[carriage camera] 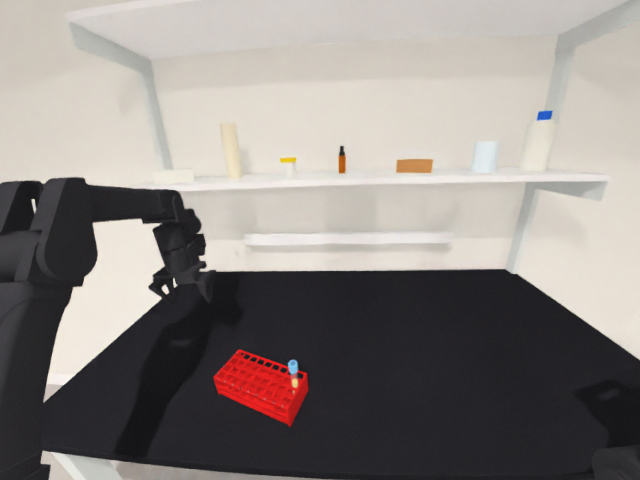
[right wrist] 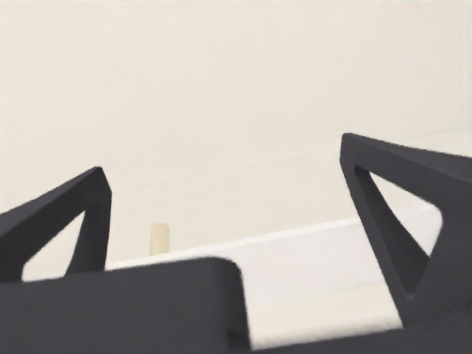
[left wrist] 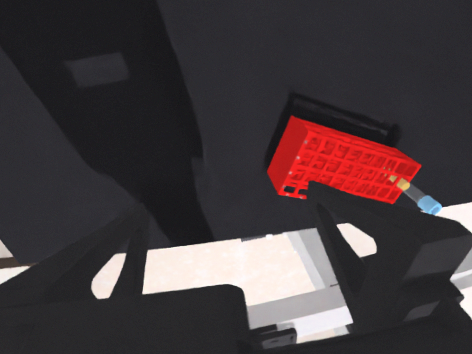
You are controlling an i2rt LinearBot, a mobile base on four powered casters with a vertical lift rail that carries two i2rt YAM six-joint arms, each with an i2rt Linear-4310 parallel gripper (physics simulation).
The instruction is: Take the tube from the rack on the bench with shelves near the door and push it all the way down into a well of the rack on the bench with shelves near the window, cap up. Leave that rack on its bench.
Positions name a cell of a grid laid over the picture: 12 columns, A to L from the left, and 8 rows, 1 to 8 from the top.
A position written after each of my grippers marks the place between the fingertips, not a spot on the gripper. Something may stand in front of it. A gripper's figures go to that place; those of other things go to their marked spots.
Scene:
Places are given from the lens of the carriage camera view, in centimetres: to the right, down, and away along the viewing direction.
my left gripper (carriage camera: D6): -33, 16, 58
red tube rack (carriage camera: E7): -14, 35, 55

